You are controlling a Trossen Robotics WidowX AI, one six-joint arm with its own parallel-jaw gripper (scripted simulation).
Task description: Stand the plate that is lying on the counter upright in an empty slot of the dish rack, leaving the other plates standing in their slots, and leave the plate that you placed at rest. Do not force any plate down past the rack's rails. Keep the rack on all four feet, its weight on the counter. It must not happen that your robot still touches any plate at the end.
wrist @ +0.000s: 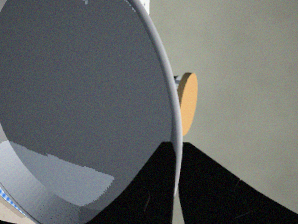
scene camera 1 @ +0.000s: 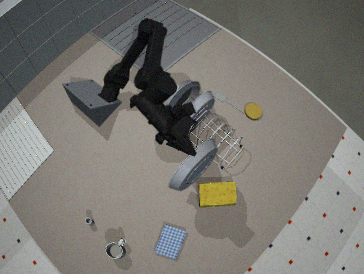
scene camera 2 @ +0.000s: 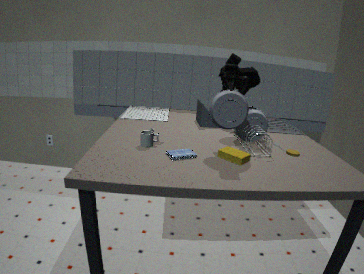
Note:
In view: my gripper (scene camera 1: 194,155) and a grey plate (scene camera 1: 183,176).
My gripper also shows in the wrist view (wrist: 174,152).

